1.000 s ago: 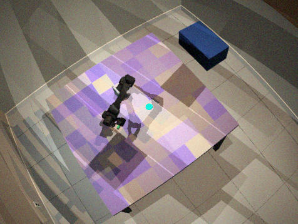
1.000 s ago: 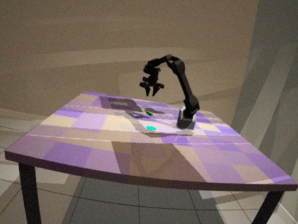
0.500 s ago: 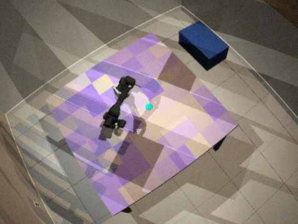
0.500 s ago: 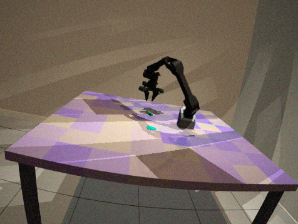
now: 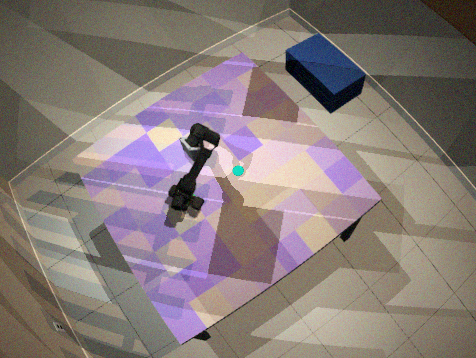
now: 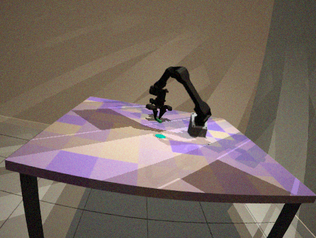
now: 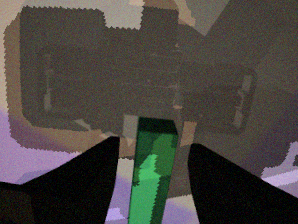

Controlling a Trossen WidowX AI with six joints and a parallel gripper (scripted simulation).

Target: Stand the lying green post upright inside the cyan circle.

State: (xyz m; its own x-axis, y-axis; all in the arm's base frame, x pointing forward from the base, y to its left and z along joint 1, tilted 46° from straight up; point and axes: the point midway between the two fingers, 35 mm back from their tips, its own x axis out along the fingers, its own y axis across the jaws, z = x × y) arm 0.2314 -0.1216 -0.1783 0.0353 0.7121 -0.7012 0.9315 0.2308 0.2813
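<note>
The cyan circle is 3 cm ahead of my gripper tip, 31 cm to the left of it and 1 cm below it. From my gripper tip the other things lie so: green post (1 cm behind, 2 cm to the left).
</note>
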